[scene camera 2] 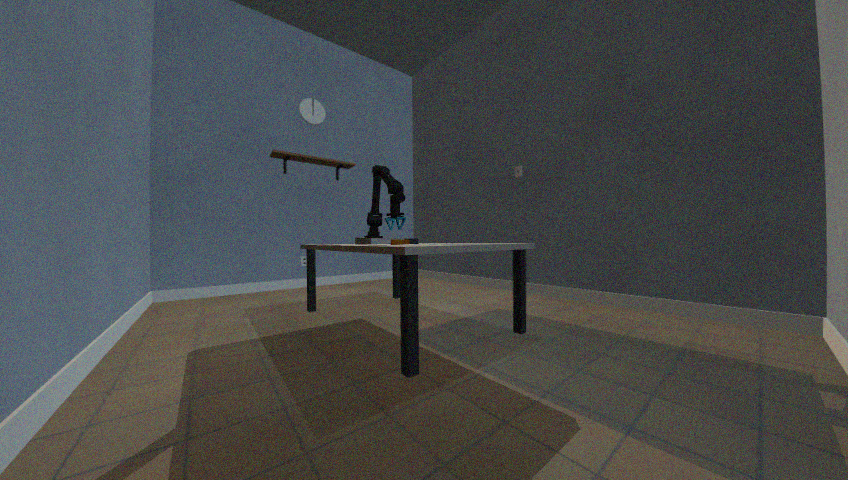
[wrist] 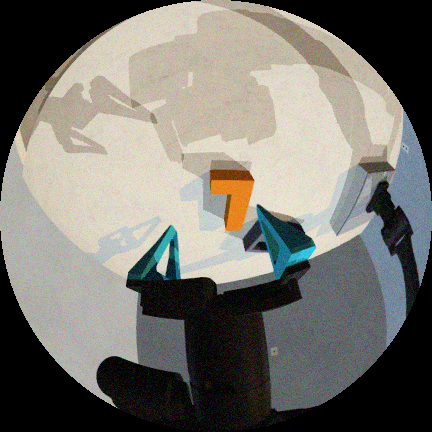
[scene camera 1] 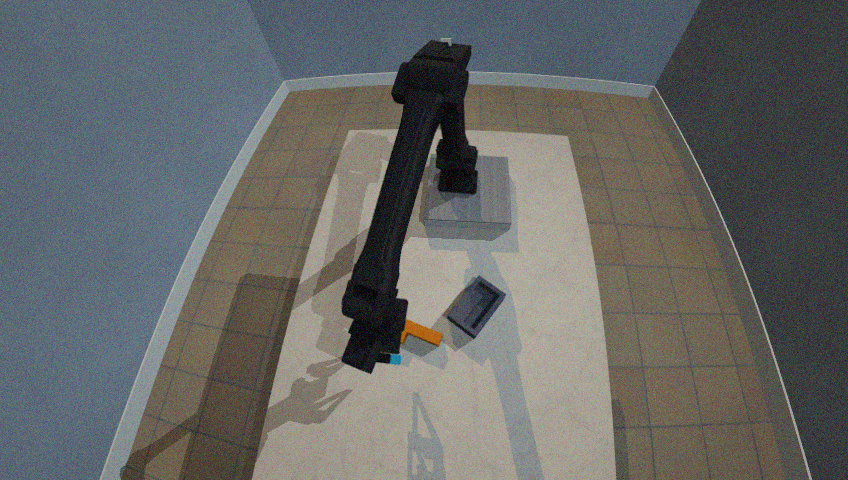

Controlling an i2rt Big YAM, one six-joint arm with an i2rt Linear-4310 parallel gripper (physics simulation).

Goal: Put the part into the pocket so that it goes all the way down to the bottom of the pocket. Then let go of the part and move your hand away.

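Where they show: gripper, between the fingertips: (scene camera 2: pixel 395 230) (wrist: pixel 213 218) (scene camera 1: pixel 394 336); arm's base, origin of its link: (scene camera 2: pixel 373 237) (wrist: pixel 376 195) (scene camera 1: pixel 458 182).
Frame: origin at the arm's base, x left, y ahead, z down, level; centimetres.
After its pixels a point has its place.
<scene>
The part is an orange L-shaped block (scene camera 1: pixel 425 333) {x -3.9, y 48.0, z 1.6 cm} (scene camera 2: pixel 399 242) {x -6.5, y 48.8, z 3.4 cm} (wrist: pixel 241 200) {x -7.0, y 46.8, z 1.6 cm}. It lies flat on the table, to the left of the dark grey block with the pocket (scene camera 1: pixel 466 298) {x 5.5, y 37.7, z 1.0 cm} (scene camera 2: pixel 413 241) {x 5.9, y 45.7, z 2.9 cm} (wrist: pixel 251 241) {x 5.5, y 45.6, z 1.5 cm} in scene camera 1. The pocket faces up and the part is outside it. My gripper (scene camera 2: pixel 395 227) {x -10.5, y 50.8, z -4.0 cm} (wrist: pixel 213 218) {x -10.5, y 50.8, z -4.0 cm} has cyan fingers and is open and empty, above the table near the part. In the wrist view the part shows beyond the fingertips, and the right finger hides much of the pocket block. In scene camera 1 the arm covers the part's left end.
A grey base block (scene camera 1: pixel 490 199) {x 10.5, y 5.7, z 0.3 cm} (wrist: pixel 350 200) {x 1.8, y 14.3, z 2.6 cm} carries the arm at the back of the pale table (scene camera 1: pixel 571 380) {x 34.2, y 56.0, z 4.6 cm} (scene camera 2: pixel 470 246) {x -6.5, y 108.5, z 5.2 cm}. The pocket block stands between this base and the front part of the table. A wooden shelf (scene camera 2: pixel 312 159) is on the wall behind.
</scene>
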